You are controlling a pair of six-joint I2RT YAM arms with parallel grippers.
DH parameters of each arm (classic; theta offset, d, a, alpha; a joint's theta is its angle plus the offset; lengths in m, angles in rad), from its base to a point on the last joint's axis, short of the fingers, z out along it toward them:
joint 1: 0 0.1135 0.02 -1.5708
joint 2: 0 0 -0.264 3.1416
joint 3: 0.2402 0 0.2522 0
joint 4: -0.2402 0 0.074 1.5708
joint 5: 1.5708 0 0 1.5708
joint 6: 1.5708 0.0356 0 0
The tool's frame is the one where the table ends.
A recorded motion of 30 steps. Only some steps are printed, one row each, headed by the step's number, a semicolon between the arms.
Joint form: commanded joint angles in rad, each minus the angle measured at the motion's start. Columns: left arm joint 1, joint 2, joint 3, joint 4, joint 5, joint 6; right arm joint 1, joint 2, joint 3, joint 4, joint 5, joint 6.
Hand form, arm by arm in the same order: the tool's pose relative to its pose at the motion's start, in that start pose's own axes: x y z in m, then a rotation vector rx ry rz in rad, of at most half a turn. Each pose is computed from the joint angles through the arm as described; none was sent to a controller.
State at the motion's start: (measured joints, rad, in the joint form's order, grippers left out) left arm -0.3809 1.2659 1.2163 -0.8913 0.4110 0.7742; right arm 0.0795 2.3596 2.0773 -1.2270 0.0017 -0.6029
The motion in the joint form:
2: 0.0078 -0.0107 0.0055 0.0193 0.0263 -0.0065; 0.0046 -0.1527 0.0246 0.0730 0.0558 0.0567
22: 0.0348 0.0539 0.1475 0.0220 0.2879 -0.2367; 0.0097 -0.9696 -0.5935 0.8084 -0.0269 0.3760
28: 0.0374 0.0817 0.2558 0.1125 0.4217 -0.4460; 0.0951 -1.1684 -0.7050 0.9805 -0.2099 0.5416
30: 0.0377 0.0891 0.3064 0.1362 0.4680 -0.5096; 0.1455 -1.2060 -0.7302 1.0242 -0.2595 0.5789
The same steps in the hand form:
2: -0.0028 0.0013 -0.0050 -0.0088 -0.0401 0.0024; 0.0008 0.0006 -0.0763 0.1820 -0.1805 0.0593
22: -0.0307 0.0181 -0.0209 0.1418 -0.2516 -0.1969; 0.1102 0.0802 -0.2502 0.4521 -1.1010 0.3087
28: -0.0594 0.0302 -0.0411 0.2040 -0.4199 -0.2919; 0.1383 0.1336 -0.2875 0.2349 -1.4333 0.2207
30: -0.0710 0.0330 -0.0527 0.2296 -0.4784 -0.3046; 0.1410 0.1515 -0.2933 0.1464 -1.5010 0.1628

